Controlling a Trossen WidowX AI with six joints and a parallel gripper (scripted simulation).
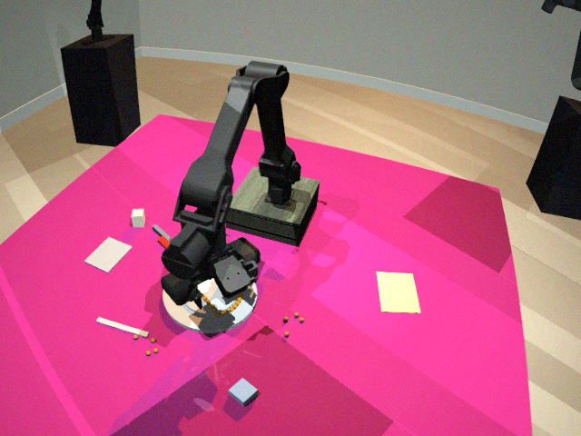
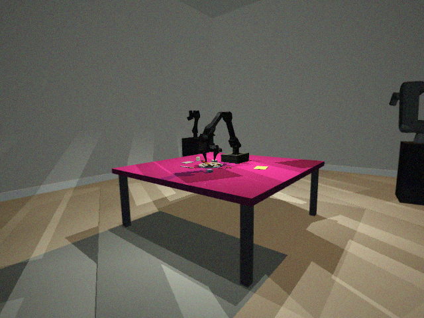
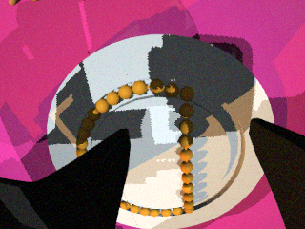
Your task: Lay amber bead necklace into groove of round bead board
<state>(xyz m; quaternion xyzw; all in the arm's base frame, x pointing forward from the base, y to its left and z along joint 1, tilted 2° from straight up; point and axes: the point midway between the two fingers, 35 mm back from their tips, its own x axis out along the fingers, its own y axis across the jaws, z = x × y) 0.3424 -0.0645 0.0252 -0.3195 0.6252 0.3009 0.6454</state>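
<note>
My gripper tip is 5 cm past the round bead board, 4 cm above it and 3 cm to the left of it. From my gripper tip the other things lie so: white block: 20 cm behind, 8 cm to the right, 4 cm below; then blue block: 17 cm ahead, 10 cm to the left, 4 cm below; then white strip: 18 cm to the right, 9 cm ahead, 5 cm below.
</note>
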